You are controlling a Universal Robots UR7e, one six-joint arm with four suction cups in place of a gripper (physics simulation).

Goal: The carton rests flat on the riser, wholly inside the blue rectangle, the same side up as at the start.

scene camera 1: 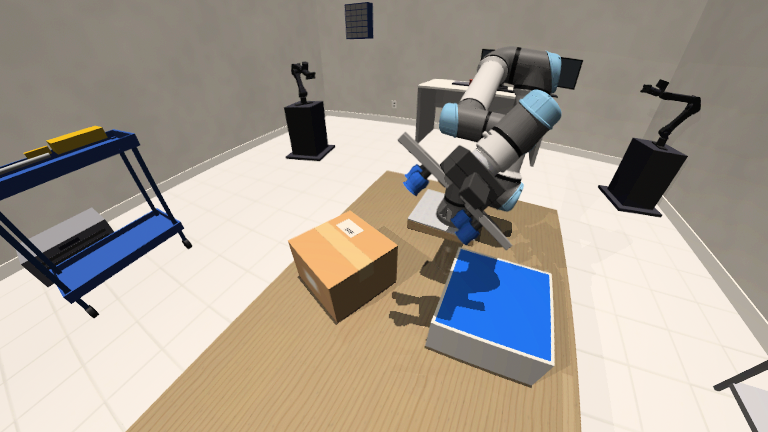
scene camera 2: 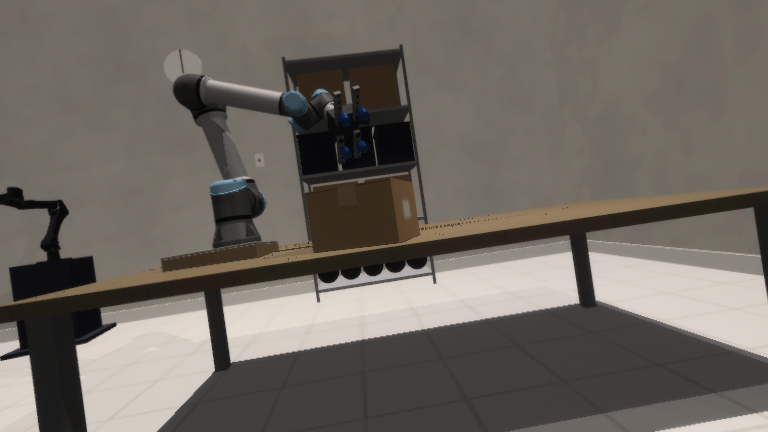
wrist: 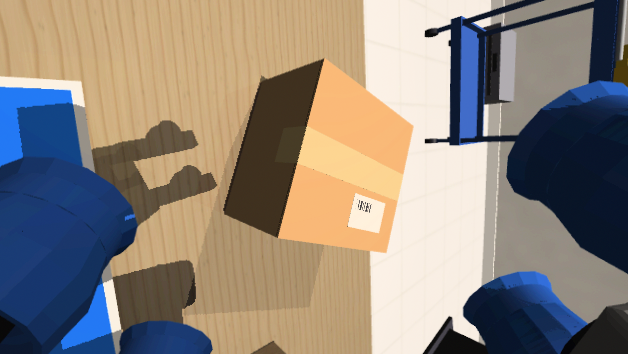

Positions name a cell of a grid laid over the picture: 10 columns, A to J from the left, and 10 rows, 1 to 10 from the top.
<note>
The suction head (scene camera 1: G6) carries nothing. A brown carton (scene camera 1: E7) and a riser with blue rectangle (scene camera 1: G8) rest on the table.
The brown carton also shows in scene camera 2 (scene camera 2: E5) and in the wrist view (wrist: F5). The riser with blue rectangle shows as well in the wrist view (wrist: A4). The suction head also shows in the wrist view (wrist: B7). Scene camera 2 misses the riser with blue rectangle, which is hidden by the brown carton.
</note>
